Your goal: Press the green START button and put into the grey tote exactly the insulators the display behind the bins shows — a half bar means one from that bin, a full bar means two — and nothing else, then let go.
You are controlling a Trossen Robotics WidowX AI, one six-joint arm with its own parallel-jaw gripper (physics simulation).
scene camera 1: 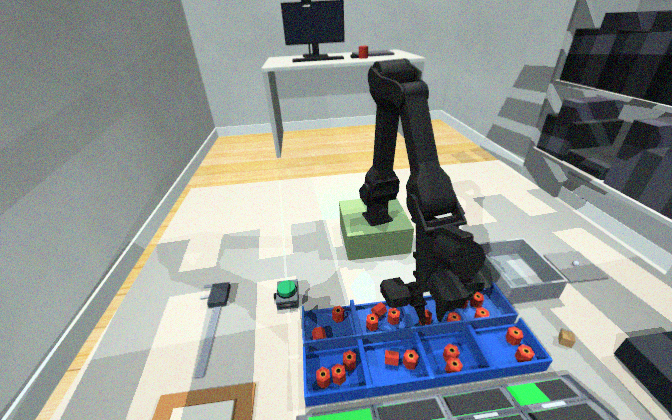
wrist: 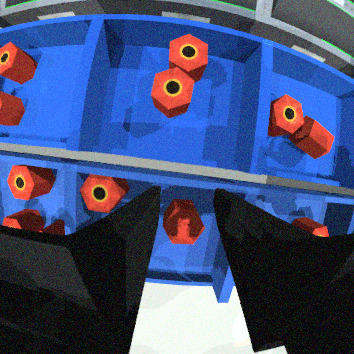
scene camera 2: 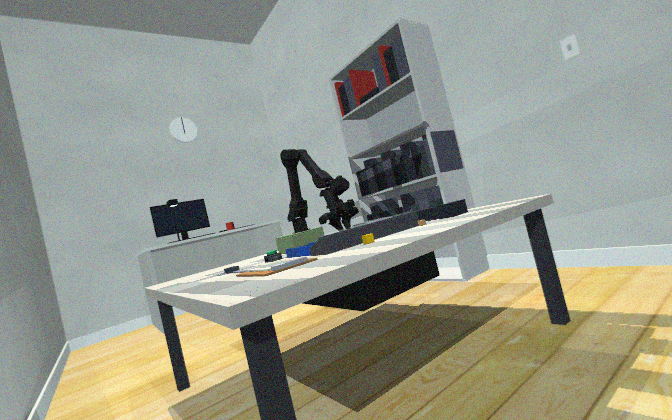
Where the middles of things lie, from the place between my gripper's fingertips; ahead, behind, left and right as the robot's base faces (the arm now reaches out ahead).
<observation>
My hand is 160 mm short of the display (scene camera 2: 327,244) and 70 mm to the left of it. Also, from my hand: grey tote (scene camera 1: 522,274) 60 mm behind, 270 mm to the left, 10 mm below; then caliper-like tool (scene camera 1: 219,293) 180 mm behind, 440 mm to the right, 20 mm below; then wooden-framed board (scene camera 1: 244,394) 80 mm ahead, 450 mm to the right, 20 mm below.
</observation>
